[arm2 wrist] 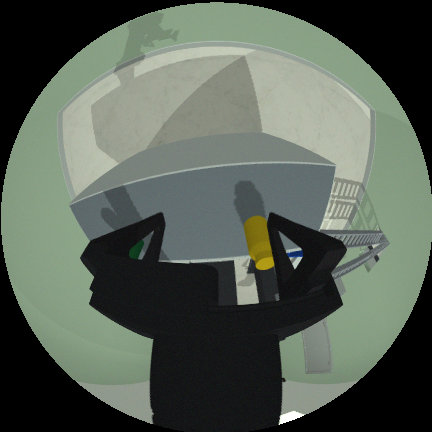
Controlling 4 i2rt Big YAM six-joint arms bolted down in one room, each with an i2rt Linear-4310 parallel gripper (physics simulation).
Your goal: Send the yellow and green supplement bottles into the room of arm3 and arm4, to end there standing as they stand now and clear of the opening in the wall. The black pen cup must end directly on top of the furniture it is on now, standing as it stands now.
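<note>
The arm2 gripper [216, 216] is open, its two black fingers wide apart in the arm2 wrist view. The yellow bottle [257, 235] stands on the slate-blue top of a piece of furniture [200, 200], within the gap as seen here and close beside the right finger. Whether it touches the finger cannot be told. The green bottle [135, 249] shows in part through the opening of the left finger; the rest of it is hidden behind that finger. The black pen cup does not show. The grippers of arm1, arm3 and arm4 do not show.
A conveyor with rollers [355, 238] runs at the right, past the furniture. A bit of a blue object [295, 254] shows behind the right finger. A grey panel [317, 347] is at the lower right. Pale marbled floor [310, 105] and green walls [30, 200] surround the furniture.
</note>
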